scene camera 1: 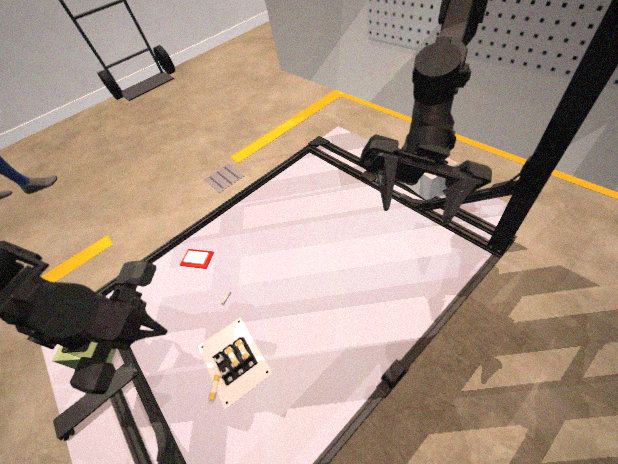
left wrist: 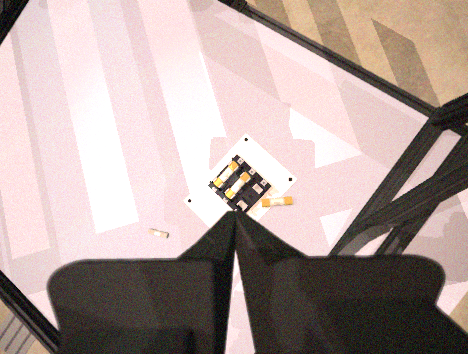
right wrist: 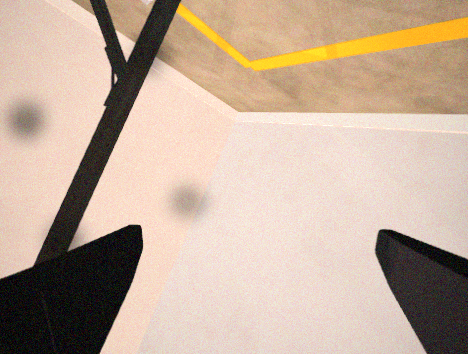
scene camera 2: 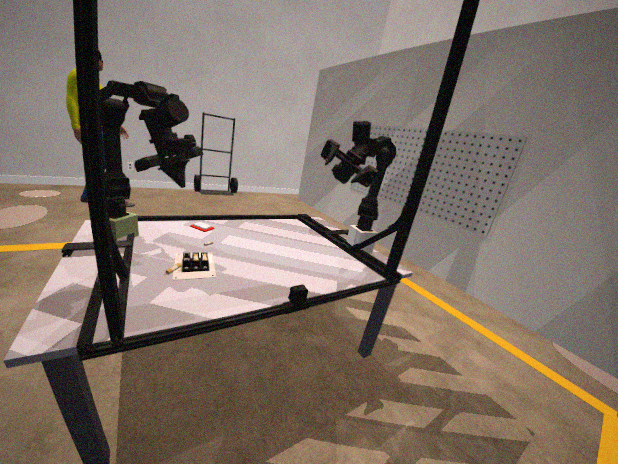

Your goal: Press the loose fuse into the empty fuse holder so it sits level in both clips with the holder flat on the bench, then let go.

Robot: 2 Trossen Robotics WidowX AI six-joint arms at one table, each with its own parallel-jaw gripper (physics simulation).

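Places are measured from the left arm's base along level axes (x ahead, y right, z down), in millimetres.
Pixels of known places: left gripper, between the fingertips: (scene camera 1: pixel 165 332) (left wrist: pixel 234 218) (scene camera 2: pixel 183 187); right gripper, between the fingertips: (scene camera 1: pixel 416 218) (right wrist: pixel 259 238) (scene camera 2: pixel 338 172); left arm's base, origin of its link: (scene camera 1: pixel 80 338) (scene camera 2: pixel 115 214); right arm's base, origin of its link: (scene camera 2: pixel 364 228).
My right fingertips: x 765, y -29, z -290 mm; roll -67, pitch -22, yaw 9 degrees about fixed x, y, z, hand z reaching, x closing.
Ahead of a thing's pixels: the offset from my right fingertips to its top centre. "*": to the spot under its first point.
The black fuse holder @(dx -404, dy +72, dz +342 mm) (scene camera 1: pixel 233 372) (scene camera 2: pixel 195 267) (left wrist: pixel 251 199) sits on a cream plate @(* dx -342, dy +132, dz +376 mm) (scene camera 1: pixel 255 385) (scene camera 2: pixel 207 274) (left wrist: pixel 272 165) on the bench. Two of its slots hold orange-capped fuses; the slot at its left end in scene camera 1 is empty. The loose orange-capped fuse @(dx -437, dy +133, dz +361 mm) (scene camera 1: pixel 214 387) (scene camera 2: pixel 173 268) (left wrist: pixel 277 201) lies beside the empty slot, across the plate's edge, outside the clips. My left gripper (scene camera 1: pixel 165 331) (scene camera 2: pixel 184 185) (left wrist: pixel 234 218) is shut and empty, high above the bench. My right gripper (scene camera 1: pixel 416 216) (right wrist: pixel 259 238) is open and empty, far from the holder.
A small pale cylinder @(dx -451, dy -93, dz +368 mm) (scene camera 1: pixel 226 298) (scene camera 2: pixel 208 243) (left wrist: pixel 159 233) lies on the bench near the plate. A red-rimmed white square @(* dx -565, dy -228, dz +364 mm) (scene camera 1: pixel 196 258) (scene camera 2: pixel 202 227) lies farther back. Black frame rails edge the bench, with uprights (scene camera 1: pixel 555 125) (scene camera 2: pixel 434 135) at the sides.
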